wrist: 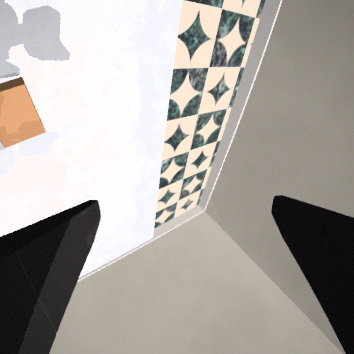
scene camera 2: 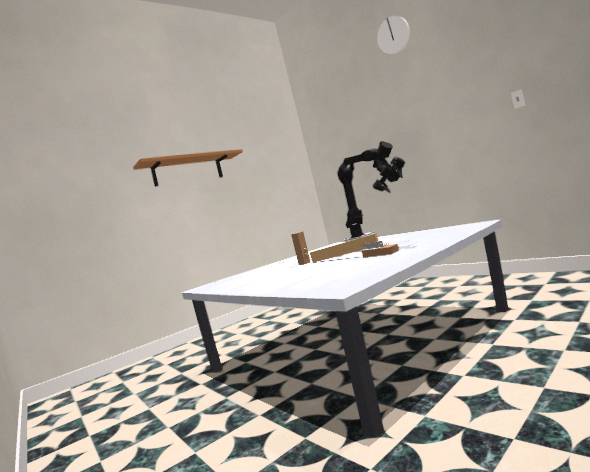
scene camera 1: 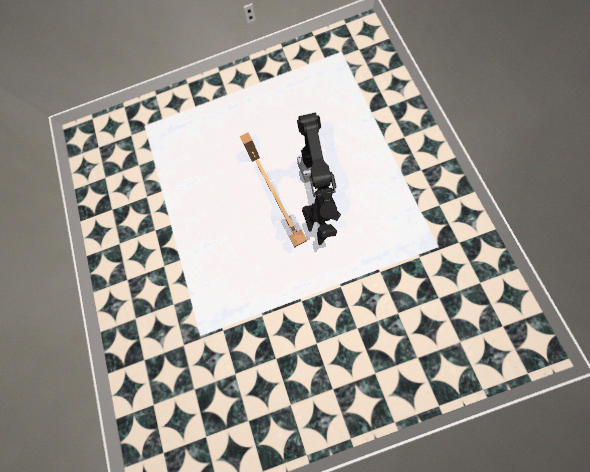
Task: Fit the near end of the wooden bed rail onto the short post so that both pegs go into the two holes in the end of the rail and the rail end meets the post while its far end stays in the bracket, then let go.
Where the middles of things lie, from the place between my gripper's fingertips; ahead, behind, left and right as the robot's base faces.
Now: hand 34 cm to the left of the wooden bed rail [scene camera 2: 355, 245], 25 cm above it and 10 cm short of it.
